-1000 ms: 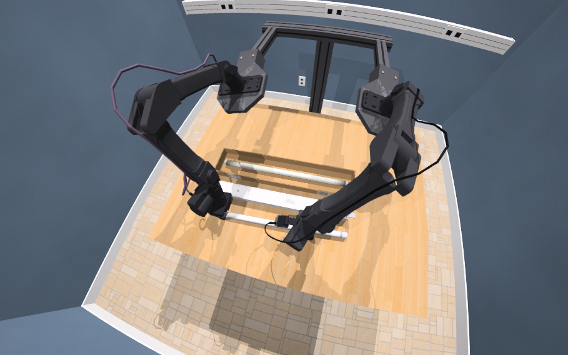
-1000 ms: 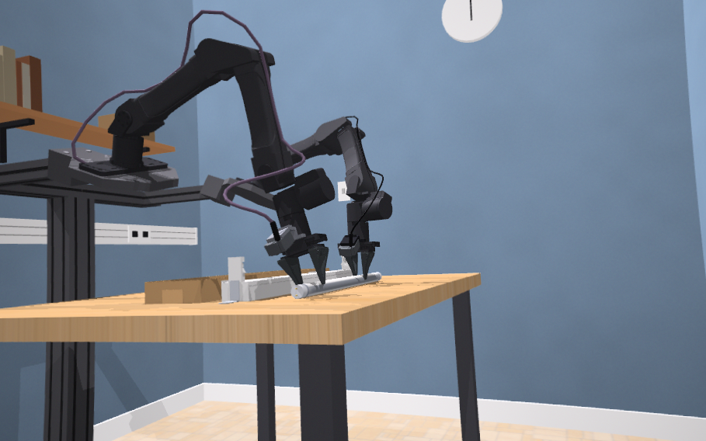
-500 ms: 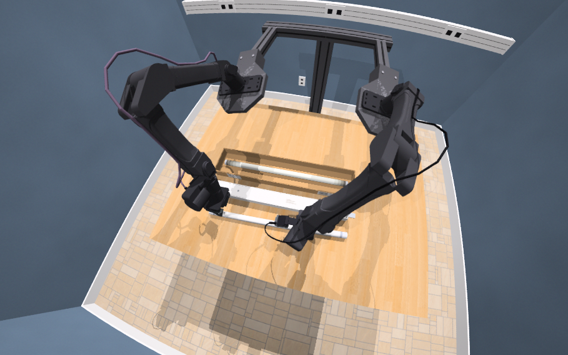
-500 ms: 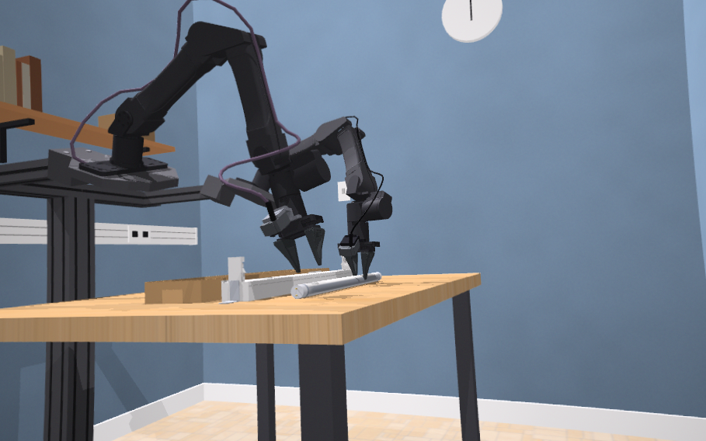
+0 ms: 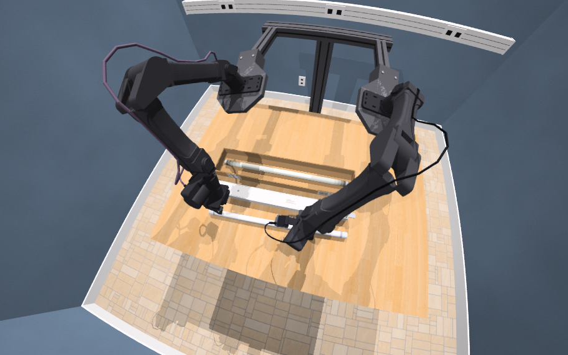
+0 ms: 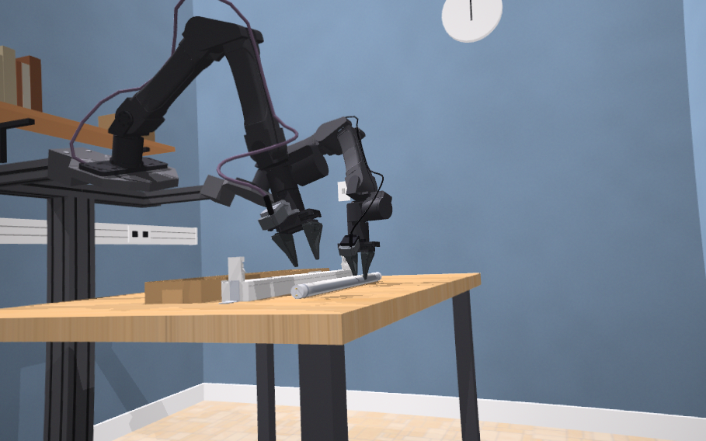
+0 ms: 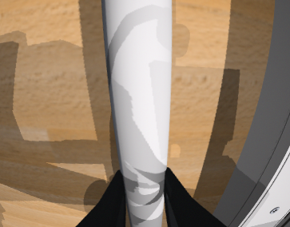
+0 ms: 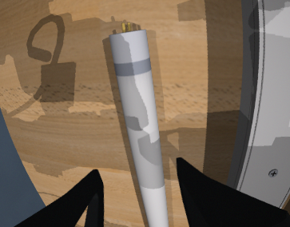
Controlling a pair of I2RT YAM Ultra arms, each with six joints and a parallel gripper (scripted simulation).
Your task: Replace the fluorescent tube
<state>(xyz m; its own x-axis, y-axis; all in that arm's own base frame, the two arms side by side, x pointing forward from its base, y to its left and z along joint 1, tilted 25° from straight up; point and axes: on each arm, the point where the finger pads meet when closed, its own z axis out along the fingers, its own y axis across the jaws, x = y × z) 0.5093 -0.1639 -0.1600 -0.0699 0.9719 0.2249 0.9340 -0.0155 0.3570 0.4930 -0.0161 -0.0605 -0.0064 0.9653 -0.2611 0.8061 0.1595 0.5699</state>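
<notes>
Now: left hand 1 cm short of the LED tube, 12 cm to the left of it and 1 cm above it. From my left hand the other things lie so: light fixture 10 cm behind, 14 cm to the right, 3 cm above; then brown carton 23 cm behind, 14 cm to the right; then old fluorescent tube 23 cm behind, 14 cm to the right.
</notes>
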